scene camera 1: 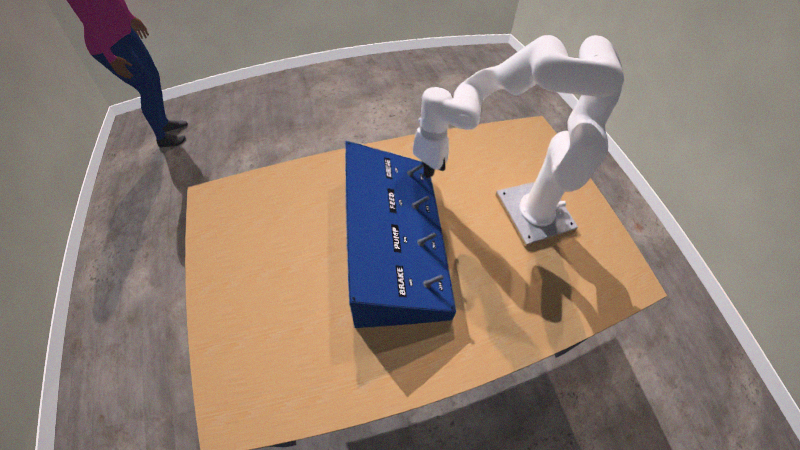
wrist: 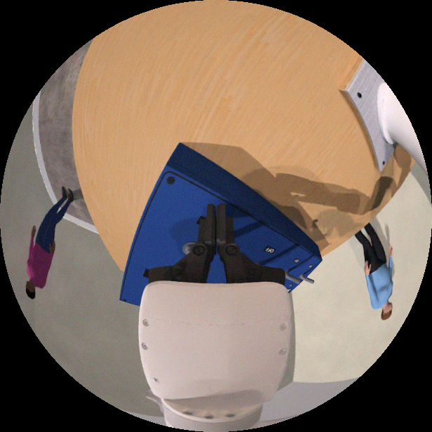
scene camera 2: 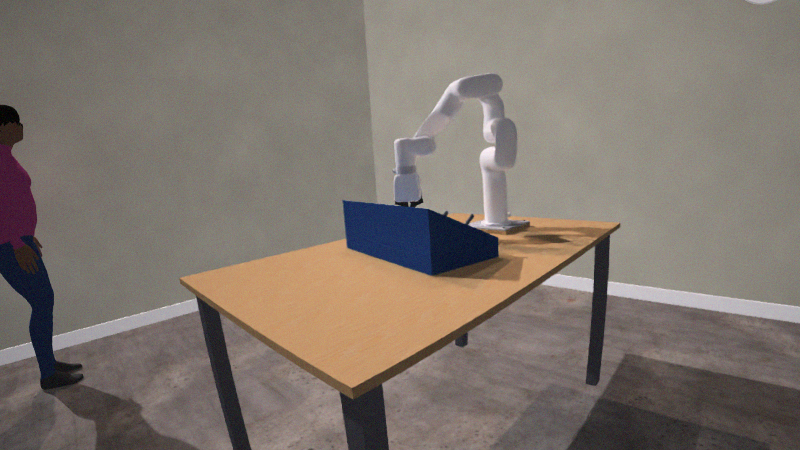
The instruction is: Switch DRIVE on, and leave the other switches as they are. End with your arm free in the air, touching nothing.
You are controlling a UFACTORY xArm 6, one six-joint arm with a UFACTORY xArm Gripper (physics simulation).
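Frame: origin at the arm's base, x left, y ahead, z down, level; millimetres.
Where they show: gripper, between the fingertips: [scene camera 1: 428,175]; arm's base, origin of its link: [scene camera 1: 537,210] [scene camera 2: 496,223].
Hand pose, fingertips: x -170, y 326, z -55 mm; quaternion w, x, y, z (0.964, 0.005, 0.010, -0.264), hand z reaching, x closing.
Note:
Each offset is from my fingertips to the centre of the thing. Level surfaces: height alone.
The blue switch panel @[dx +161, dy +157, dz +14 mm] [scene camera 1: 372,223] [scene camera 2: 386,235] [wrist: 150,240] has four levers. The DRIVE lever @[dx -2, dy +41, dz -35 mm] [scene camera 1: 414,172] is at the far end in scene camera 1 and leans toward the low edge on the robot's side, as the FEED lever @[dx +116, dy +61, dz -35 mm] [scene camera 1: 420,204], PUMP lever @[dx +235, dy +80, dz -35 mm] [scene camera 1: 426,241] and BRAKE lever @[dx +353, dy +100, dz -35 mm] [scene camera 1: 433,282] do. My gripper [scene camera 1: 429,172] [wrist: 216,213] is shut and empty, its tips low over the panel's low edge, close beside the DRIVE lever on the robot's side. Contact cannot be told. In scene camera 2 the panel hides the fingertips. In the wrist view the fingers partly cover the DRIVE lever.
The panel stands on a wooden table @[dz +76 mm] [scene camera 1: 262,251] [scene camera 2: 335,313] [wrist: 200,75]. The arm's base plate [scene camera 1: 513,204] [scene camera 2: 517,225] [wrist: 363,100] is on the robot's side of it. A person in a magenta top [scene camera 1: 109,27] [scene camera 2: 15,195] [wrist: 41,260] stands beyond the table. Another in light blue [wrist: 381,280] shows in the wrist view.

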